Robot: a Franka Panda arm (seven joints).
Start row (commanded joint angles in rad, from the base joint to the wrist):
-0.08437, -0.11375, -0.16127, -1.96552, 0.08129, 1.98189, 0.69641
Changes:
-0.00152, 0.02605, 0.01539, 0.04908, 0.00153, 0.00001, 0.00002
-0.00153, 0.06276, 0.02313, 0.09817, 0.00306, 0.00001, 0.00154
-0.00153, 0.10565, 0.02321, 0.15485, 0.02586, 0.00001, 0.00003
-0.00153, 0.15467, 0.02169, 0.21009, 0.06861, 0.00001, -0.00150
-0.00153, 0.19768, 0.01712, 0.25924, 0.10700, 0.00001, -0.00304
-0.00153, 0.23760, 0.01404, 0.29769, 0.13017, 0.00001, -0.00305
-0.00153, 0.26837, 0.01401, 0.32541, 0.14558, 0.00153, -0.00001
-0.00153, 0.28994, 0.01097, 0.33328, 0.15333, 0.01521, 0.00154
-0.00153, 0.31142, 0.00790, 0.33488, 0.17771, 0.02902, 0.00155
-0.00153, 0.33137, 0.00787, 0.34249, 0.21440, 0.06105, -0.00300
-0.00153, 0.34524, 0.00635, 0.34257, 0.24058, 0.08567, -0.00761
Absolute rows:
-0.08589, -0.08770, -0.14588, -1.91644, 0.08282, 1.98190, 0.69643
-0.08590, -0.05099, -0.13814, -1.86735, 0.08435, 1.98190, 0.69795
-0.08590, -0.00810, -0.13806, -1.81067, 0.10715, 1.98190, 0.69644
-0.08590, 0.04092, -0.13958, -1.75543, 0.14990, 1.98190, 0.69491
-0.08590, 0.08393, -0.14415, -1.70628, 0.18829, 1.98190, 0.69337
-0.08590, 0.12385, -0.14723, -1.66783, 0.21146, 1.98190, 0.69336
-0.08590, 0.15462, -0.14726, -1.64011, 0.22687, 1.98342, 0.69640
-0.08590, 0.17619, -0.15030, -1.63224, 0.23462, 1.99710, 0.69795
-0.08590, 0.19767, -0.15337, -1.63064, 0.25900, 2.01091, 0.69796
-0.08590, 0.21762, -0.15340, -1.62303, 0.29569, 2.04294, 0.69341
-0.08590, 0.23149, -0.15492, -1.62295, 0.32187, 2.06756, 0.68880

